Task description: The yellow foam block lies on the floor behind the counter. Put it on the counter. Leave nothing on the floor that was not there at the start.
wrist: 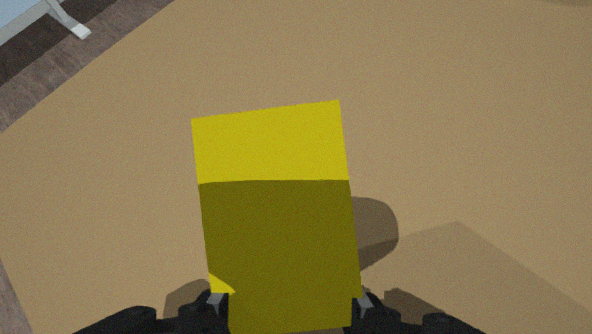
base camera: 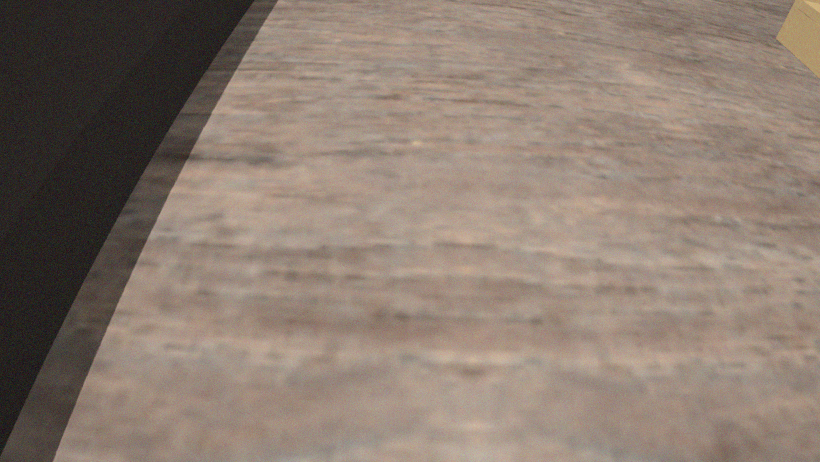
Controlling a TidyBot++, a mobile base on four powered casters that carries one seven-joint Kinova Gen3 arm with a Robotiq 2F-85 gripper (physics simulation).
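Frame: origin at the arm's base, x ahead, y left, z up, level; metres.
Seen in the pictures: gripper, between the fingertips: [wrist: 289, 301].
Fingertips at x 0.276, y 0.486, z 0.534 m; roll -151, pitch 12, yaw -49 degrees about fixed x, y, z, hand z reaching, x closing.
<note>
A point is followed by its place in that frame.
The yellow foam block [wrist: 275, 225] @[x 0.294, y 0.498, z 0.576 m] fills the middle of the wrist view, its near end between the fingertips and its far end pointing away. My gripper [wrist: 289, 301] @[x 0.276, y 0.486, z 0.534 m] is shut on it. The block is over a broad tan top [wrist: 150, 100] @[x 0.316, y 0.692, z 0.513 m], which looks like the counter top. Shadows lie on the tan top to the right of the block; the height of the block above it is hard to tell. Neither the gripper nor the block shows in the base camera view.
Wood floor [base camera: 436, 229] @[x 0.432, y -0.040, z -0.396 m] [wrist: 60, 60] @[x 0.356, y 2.844, z -0.396 m] shows past the tan top's left edge, with a white foot [wrist: 80, 31] of some object at the upper left. In the base camera view a dark panel [base camera: 74, 114] @[x 0.368, y 0.227, z -0.229 m] stands along the left, and a tan corner [base camera: 803, 34] @[x 0.988, y -0.815, z -0.351 m] at the upper right.
</note>
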